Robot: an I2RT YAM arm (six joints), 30 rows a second.
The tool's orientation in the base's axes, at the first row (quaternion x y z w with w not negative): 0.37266, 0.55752, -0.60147, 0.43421
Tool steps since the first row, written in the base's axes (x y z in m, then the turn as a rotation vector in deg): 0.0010, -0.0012, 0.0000, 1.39, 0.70, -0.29; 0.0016, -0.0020, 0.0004, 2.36, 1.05, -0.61; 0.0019, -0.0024, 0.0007, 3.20, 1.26, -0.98; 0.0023, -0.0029, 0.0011, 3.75, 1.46, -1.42; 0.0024, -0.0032, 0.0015, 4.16, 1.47, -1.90; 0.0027, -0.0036, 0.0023, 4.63, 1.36, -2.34; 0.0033, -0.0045, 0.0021, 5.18, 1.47, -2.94
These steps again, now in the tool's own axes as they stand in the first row. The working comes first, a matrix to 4 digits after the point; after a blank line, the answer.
The tool's axes in the first row as the columns of a matrix, in the base's axes (used below as rounded here):
-0.3452, 0.9379, 0.0359
-0.1068, -0.0013, -0.9943
-0.9324, -0.3470, 0.1006

-0.0002, 0.0009, 0.0012, -0.28, 1.40, -0.68; -0.0007, 0.0014, 0.0021, -0.36, 2.42, -1.02; -0.0011, 0.0015, 0.0025, -0.33, 3.34, -1.24; -0.0015, 0.0018, 0.0031, -0.13, 4.01, -1.46; -0.0019, 0.0017, 0.0034, 0.18, 4.56, -1.50; -0.0027, 0.0017, 0.0039, 0.44, 5.15, -1.42; -0.0026, 0.0024, 0.0048, 0.80, 5.88, -1.57
